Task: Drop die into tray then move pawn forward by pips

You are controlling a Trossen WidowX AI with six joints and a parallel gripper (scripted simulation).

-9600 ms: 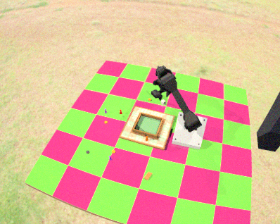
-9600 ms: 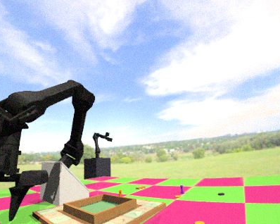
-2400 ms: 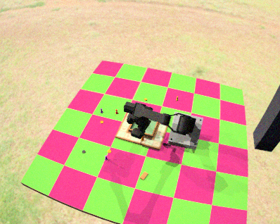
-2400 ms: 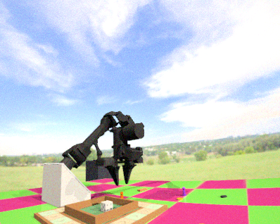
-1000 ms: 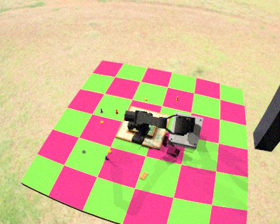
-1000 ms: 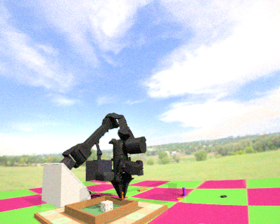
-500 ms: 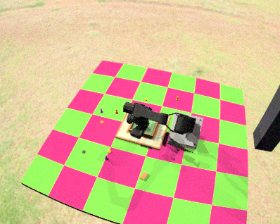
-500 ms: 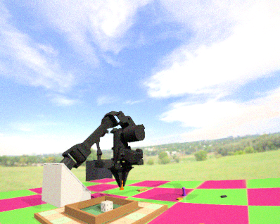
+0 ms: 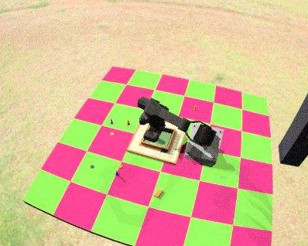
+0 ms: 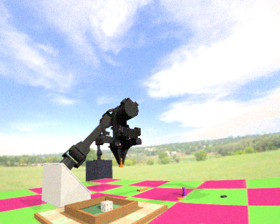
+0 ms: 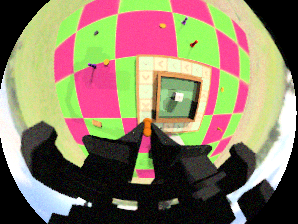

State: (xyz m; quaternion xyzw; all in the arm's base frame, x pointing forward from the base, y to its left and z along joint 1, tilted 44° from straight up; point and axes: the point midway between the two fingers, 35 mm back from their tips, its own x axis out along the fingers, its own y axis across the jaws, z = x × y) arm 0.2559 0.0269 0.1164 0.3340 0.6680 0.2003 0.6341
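The white die lies 12 cm below my gripper tip, 10 cm to the right of it and 2 cm ahead of it. The rest, counted from my gripper tip: orange pawn: 1 cm above; green dice tray: 14 cm below, 11 cm to the right, 1 cm ahead; orange block: 24 cm to the left, 14 cm below, 7 cm behind.
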